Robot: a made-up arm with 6 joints.
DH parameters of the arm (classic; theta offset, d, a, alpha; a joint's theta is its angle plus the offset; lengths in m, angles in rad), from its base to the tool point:
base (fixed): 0 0.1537 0 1.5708
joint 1: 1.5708 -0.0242 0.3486 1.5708
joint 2: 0.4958 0 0.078 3.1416
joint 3: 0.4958 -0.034 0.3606 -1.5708
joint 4: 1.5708 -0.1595 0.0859 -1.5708
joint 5: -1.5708 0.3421 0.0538 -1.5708
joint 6: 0 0.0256 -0.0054 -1.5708
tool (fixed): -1.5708 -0.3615 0 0
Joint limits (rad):
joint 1: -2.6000..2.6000
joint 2: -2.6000..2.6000
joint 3: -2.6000..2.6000
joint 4: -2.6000..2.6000
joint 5: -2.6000..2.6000
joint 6: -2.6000..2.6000
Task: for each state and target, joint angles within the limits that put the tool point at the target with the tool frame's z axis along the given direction. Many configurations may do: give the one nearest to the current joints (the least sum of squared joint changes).
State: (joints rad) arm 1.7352 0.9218 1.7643 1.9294 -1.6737 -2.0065
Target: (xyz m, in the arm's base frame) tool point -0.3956 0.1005 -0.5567 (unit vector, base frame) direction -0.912 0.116 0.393
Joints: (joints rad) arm 1.9678 1.0599 1.6763 2.2590 -1.8832 -1.4176
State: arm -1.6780 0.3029 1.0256 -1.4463 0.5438 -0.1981
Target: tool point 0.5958 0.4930 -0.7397 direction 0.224 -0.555 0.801
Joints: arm -1.8743 0.3321 1.2740 -1.6052 0.9582 0.5607
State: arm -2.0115 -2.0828 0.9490 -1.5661 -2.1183 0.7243
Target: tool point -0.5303 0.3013 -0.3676 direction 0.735 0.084 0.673
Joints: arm -2.5707 -1.9993 0.9205 -1.3219 -2.1794 -0.0784
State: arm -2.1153 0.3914 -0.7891 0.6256 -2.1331 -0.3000
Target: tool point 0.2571 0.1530 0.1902 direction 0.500 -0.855 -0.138
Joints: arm -1.9958 -0.5538 -1.1674 0.7264 -2.1164 -0.8920
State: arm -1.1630 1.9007 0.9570 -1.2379 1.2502 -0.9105
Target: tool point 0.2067 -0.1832 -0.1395 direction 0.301 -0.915 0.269
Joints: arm -0.7788 2.3112 0.6712 -1.6257 1.0855 -1.6446
